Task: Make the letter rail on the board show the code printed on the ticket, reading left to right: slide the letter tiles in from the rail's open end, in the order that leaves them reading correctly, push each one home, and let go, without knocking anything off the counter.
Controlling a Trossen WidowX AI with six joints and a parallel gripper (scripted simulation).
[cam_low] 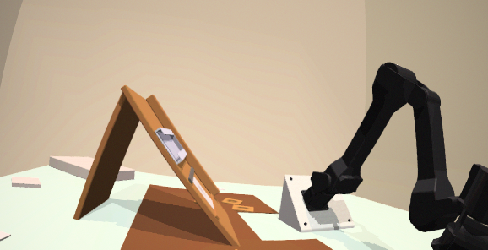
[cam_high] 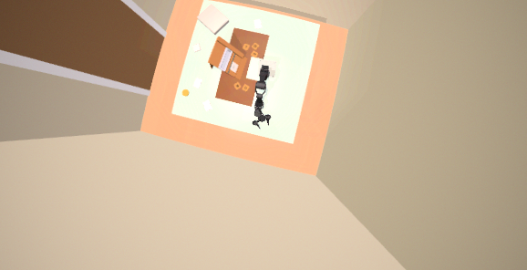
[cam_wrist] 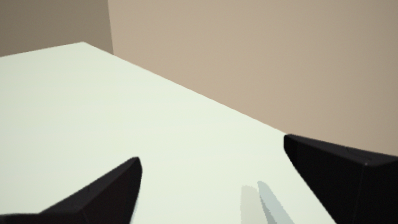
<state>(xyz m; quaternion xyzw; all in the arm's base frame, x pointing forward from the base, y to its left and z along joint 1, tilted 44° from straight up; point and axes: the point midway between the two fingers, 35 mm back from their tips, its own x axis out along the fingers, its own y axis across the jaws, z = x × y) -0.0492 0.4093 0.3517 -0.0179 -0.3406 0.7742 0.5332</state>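
The orange letter tile is 29 cm ahead of my gripper tip, 80 cm to the right of it and 2 cm below it. The rest, counted from my gripper tip: brown mat: 27 cm ahead, 59 cm to the right, 3 cm below; white ticket: 36 cm ahead, 54 cm to the right, 6 cm above; block: 81 cm ahead, 74 cm to the right, 2 cm below.
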